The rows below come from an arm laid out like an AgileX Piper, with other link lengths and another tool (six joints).
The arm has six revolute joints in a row. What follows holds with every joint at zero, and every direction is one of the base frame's. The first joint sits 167.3 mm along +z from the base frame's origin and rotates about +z. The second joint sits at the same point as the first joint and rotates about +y. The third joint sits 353 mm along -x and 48.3 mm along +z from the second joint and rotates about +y. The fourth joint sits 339.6 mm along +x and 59.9 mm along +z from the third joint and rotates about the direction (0.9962, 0, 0.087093). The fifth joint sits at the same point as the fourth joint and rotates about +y. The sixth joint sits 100.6 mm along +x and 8.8 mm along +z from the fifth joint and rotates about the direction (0.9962, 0, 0.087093). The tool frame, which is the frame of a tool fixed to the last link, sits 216.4 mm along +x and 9 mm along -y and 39 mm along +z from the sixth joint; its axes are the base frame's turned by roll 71.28, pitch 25.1 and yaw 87.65 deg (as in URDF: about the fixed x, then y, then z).
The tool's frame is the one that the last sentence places.
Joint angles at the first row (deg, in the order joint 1, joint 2, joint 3, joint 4, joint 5, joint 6):
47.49 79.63 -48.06 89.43 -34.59 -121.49
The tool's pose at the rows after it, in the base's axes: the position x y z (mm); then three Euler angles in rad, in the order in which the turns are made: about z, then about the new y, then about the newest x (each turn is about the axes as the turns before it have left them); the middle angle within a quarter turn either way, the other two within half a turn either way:
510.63 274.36 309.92 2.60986 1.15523 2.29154
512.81 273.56 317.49 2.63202 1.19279 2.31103
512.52 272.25 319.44 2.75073 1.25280 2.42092
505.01 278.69 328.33 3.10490 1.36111 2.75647
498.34 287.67 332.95 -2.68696 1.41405 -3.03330
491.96 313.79 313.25 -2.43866 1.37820 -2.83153
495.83 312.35 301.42 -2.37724 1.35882 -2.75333
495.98 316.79 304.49 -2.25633 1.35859 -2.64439
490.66 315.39 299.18 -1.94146 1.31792 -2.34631
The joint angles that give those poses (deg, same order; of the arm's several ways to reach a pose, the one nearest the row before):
47.49 79.63 -48.06 87.21 -37.44 -121.49
47.49 79.63 -48.06 85.14 -38.21 -121.49
47.62 79.63 -46.86 81.33 -39.33 -121.49
49.69 79.77 -44.74 74.70 -43.50 -121.49
52.29 81.19 -43.69 70.90 -48.70 -121.49
54.16 83.65 -43.61 69.38 -48.54 -121.49
54.16 85.34 -43.61 69.36 -49.70 -121.49
54.15 85.55 -43.61 67.83 -49.83 -121.49
54.16 85.55 -41.04 63.71 -51.41 -121.49

